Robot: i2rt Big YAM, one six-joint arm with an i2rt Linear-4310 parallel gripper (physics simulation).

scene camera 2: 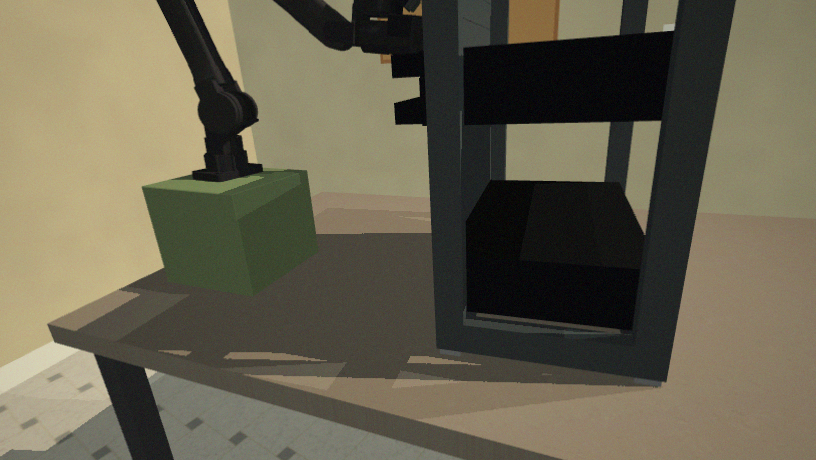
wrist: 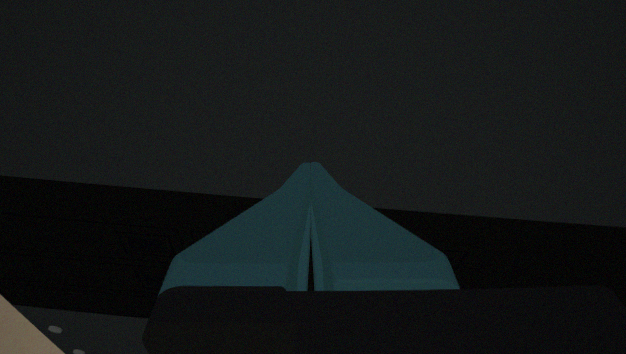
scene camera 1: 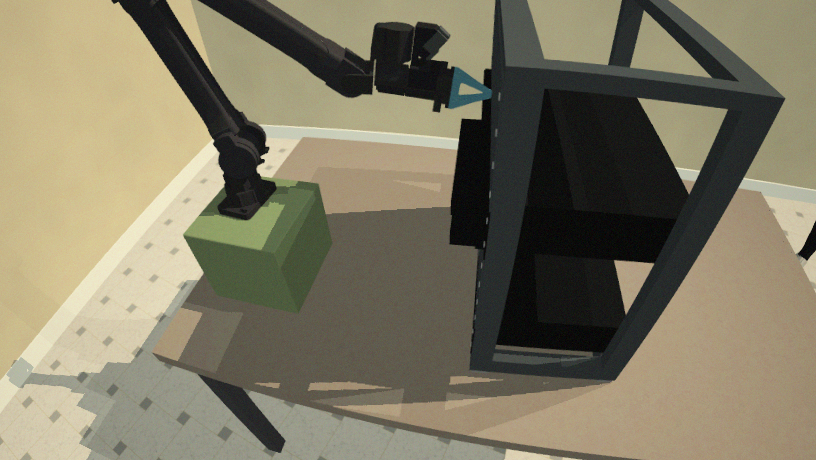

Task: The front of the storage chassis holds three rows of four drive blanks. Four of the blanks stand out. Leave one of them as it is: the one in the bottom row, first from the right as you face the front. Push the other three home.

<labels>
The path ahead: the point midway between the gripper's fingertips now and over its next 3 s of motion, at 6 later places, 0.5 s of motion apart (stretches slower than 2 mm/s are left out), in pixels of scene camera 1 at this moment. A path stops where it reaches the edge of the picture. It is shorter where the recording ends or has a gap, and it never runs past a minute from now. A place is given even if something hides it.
My gripper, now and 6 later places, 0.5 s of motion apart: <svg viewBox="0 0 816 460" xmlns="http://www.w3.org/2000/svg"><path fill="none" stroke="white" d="M491 94L485 98L437 104L388 174L380 196L406 142L429 128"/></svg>
</labels>
